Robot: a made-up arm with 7 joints.
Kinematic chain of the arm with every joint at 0, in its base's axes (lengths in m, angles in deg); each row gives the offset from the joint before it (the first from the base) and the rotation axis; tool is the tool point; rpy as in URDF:
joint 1: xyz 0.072 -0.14 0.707 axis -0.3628 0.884 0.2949
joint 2: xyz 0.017 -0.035 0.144 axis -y
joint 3: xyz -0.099 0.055 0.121 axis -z
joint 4: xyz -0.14 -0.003 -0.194 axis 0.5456 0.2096 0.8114
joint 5: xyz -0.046 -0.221 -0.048 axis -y
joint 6: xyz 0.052 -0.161 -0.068 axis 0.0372 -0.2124 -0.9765
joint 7: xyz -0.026 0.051 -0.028 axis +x
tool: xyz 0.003 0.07 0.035 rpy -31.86 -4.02 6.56
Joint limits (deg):
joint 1: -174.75..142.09
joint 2: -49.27..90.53
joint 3: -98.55..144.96
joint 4: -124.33..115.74
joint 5: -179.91..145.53
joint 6: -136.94..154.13
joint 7: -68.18..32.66
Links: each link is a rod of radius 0.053 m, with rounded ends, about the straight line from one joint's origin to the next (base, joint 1, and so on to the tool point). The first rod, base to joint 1, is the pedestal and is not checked.
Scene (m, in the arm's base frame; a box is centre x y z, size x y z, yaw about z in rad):
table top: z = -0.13
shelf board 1: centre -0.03 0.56 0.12 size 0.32 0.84 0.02 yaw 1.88
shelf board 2: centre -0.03 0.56 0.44 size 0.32 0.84 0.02 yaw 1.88
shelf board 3: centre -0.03 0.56 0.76 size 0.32 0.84 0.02 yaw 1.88
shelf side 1: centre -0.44 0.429 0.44 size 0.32 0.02 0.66 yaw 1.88
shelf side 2: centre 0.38 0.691 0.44 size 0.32 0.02 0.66 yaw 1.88
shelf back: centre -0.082 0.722 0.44 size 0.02 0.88 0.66 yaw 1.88
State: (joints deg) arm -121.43 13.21 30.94 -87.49 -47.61 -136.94 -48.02
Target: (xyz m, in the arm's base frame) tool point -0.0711 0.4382 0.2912
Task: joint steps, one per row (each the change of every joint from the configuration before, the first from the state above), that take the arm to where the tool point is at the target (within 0.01 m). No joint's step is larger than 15 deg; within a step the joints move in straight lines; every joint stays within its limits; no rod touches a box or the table.
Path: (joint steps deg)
1: 5.50 6.02 -1.83 0.98 -3.30 14.59 6.20
2: 5.49 6.02 -1.83 0.97 -3.29 14.59 6.20
3: 5.50 6.03 -1.84 0.98 -3.30 14.58 6.20
4: 5.49 6.02 -1.83 0.98 -3.30 14.59 6.19
5: 10.35 -1.89 -1.49 7.21 -0.24 0.55 2.26
6: 10.35 -1.89 -1.50 7.20 -0.24 0.55 2.25
7: 10.34 -1.89 -1.49 7.21 -0.24 0.55 2.25
8: -6.71 -6.78 0.80 -3.75 3.10 -12.95 -5.80
9: -6.72 -6.78 0.81 -3.76 3.10 -12.96 -5.80
10: -6.71 -6.78 0.81 -3.75 3.09 -12.96 -5.80
11: -6.71 -6.78 0.80 -3.76 3.10 -12.95 -5.80

